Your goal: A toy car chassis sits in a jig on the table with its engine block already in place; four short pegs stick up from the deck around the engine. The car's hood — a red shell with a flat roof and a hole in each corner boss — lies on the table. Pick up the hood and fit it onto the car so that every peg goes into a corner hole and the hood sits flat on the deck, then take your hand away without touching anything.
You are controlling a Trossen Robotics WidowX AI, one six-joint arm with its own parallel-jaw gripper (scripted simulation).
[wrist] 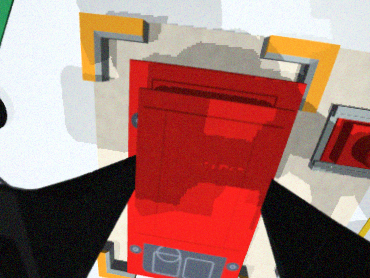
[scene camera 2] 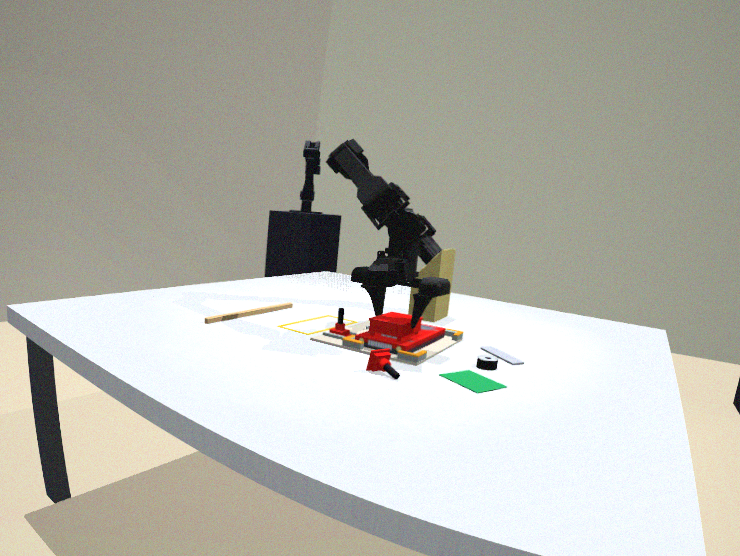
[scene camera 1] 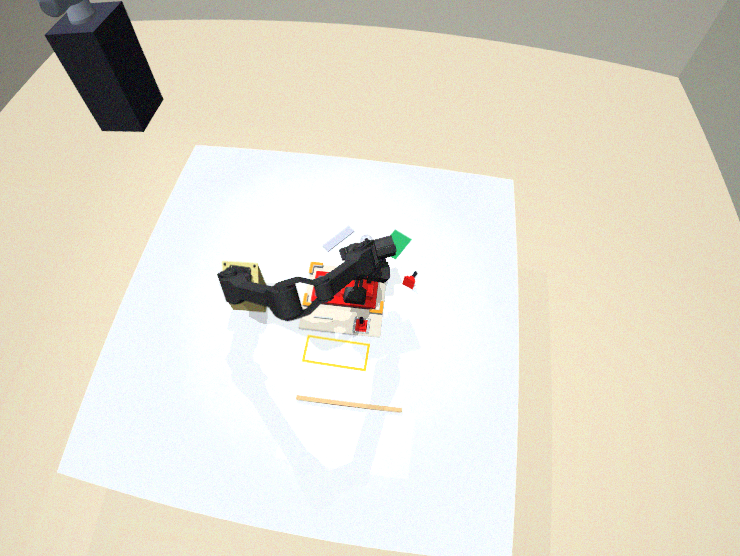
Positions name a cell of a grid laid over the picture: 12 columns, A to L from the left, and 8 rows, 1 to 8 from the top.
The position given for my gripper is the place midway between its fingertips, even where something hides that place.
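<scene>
My gripper: visible in scene camera 1 (F5), scene camera 2 (G5), the wrist view (G5).
</scene>
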